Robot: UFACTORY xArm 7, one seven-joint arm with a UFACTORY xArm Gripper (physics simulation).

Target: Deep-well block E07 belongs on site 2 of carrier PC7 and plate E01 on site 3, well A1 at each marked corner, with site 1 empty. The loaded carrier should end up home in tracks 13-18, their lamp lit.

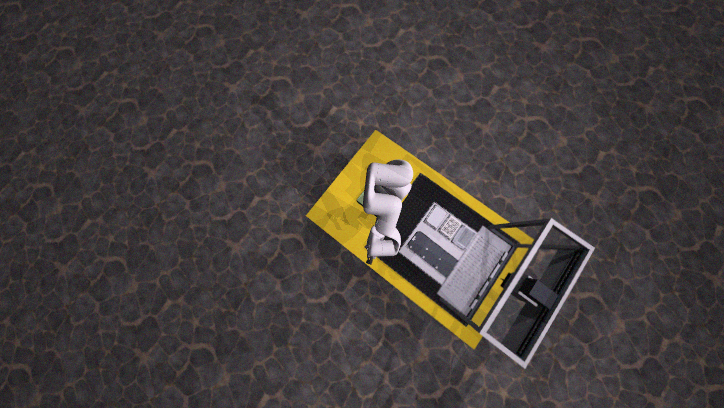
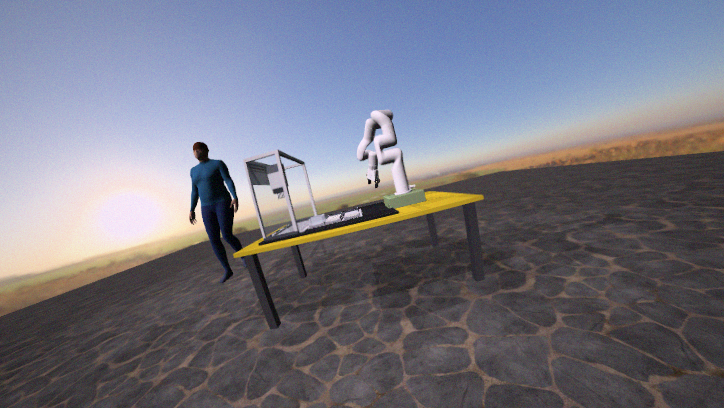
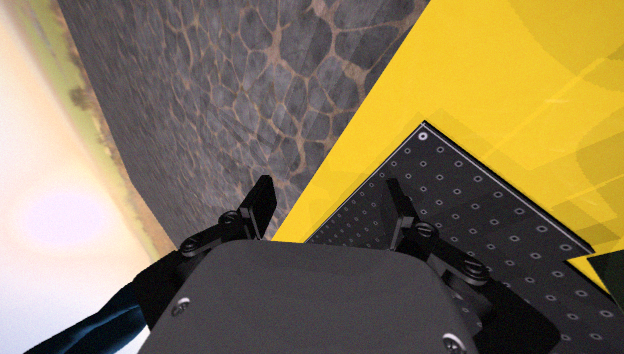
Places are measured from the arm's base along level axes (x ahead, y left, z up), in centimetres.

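Pixels of known places: gripper, fingertip midpoint: (image 2: 373,185) (image 3: 326,191); arm's base, origin of the base link: (image 2: 403,192).
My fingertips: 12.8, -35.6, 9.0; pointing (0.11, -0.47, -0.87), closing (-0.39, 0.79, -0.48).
Ahead of a thing's pixels: the offset from my fingertips to its top centre, as dx, dy, dz. Level surfaces: height alone.
My gripper (image 1: 368,260) (image 2: 372,182) (image 3: 326,191) is open and empty, high above the table's long edge, beside the black perforated board. A pale tray (image 1: 411,255) lies on that board, away from the gripper. Along one side of it sit a whitish piece {+26.4, +43.6, -12.6} (image 1: 435,216), a patterned piece {+37.5, +42.5, -12.6} (image 1: 450,227) and a greyish piece {+48.1, +40.9, -9.9} (image 1: 463,236). A dark grey panel {+35.7, +21.4, -12.2} (image 1: 430,251) lies beside them. Labels are too small to read, so I cannot tell which is E07, E01 or carrier PC7. Site marks, track numbers and lamps cannot be made out.
The black board {dz -15.2} (image 1: 421,188) (image 3: 480,200) lies on the yellow table {dz -16.5} (image 1: 336,197) (image 2: 445,200) (image 3: 475,65). A pale ribbed deck {dz -15.2} (image 1: 473,271) adjoins the tray. A tall open frame (image 1: 558,308) (image 2: 286,190) rises at the far end. A person (image 2: 212,184) stands behind it. The arm's green base (image 2: 405,198) is on the table.
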